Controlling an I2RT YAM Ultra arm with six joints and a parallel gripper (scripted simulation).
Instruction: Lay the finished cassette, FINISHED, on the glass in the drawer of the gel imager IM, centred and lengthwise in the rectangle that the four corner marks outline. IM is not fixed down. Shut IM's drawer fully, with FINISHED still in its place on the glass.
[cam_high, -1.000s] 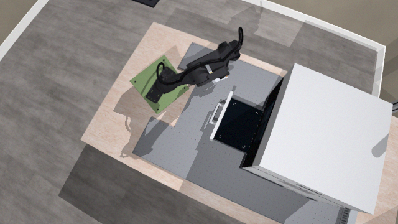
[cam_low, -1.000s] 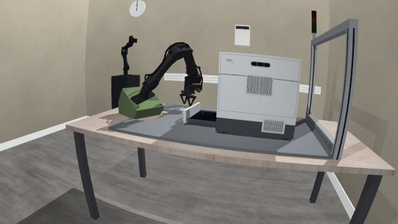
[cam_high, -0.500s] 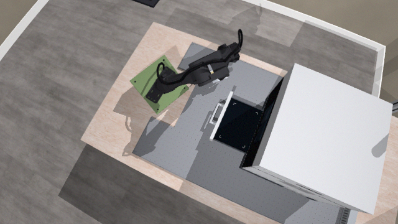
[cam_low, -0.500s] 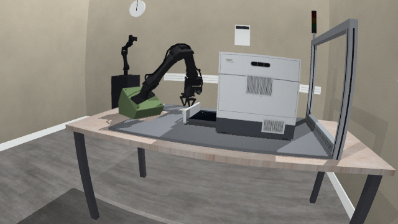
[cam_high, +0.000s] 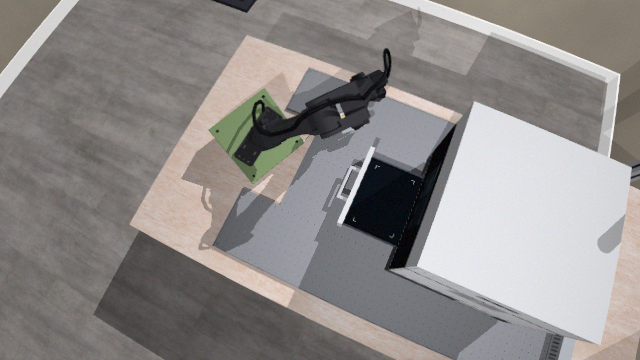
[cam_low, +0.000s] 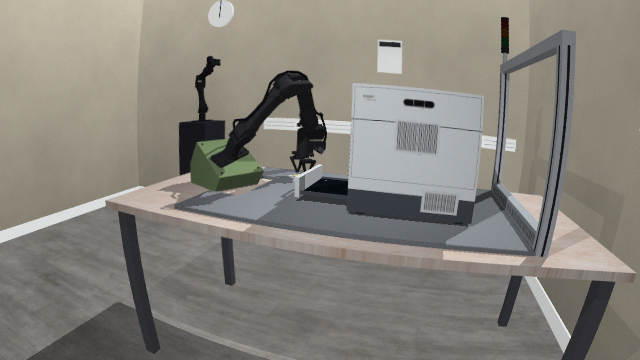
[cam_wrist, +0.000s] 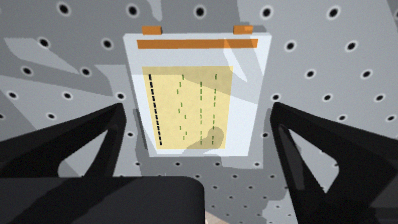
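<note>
My hand is 20 mm above the cassette FINISHED. Round my hand: drawer (240 mm ahead, 230 mm to the right, 20 mm above).
</note>
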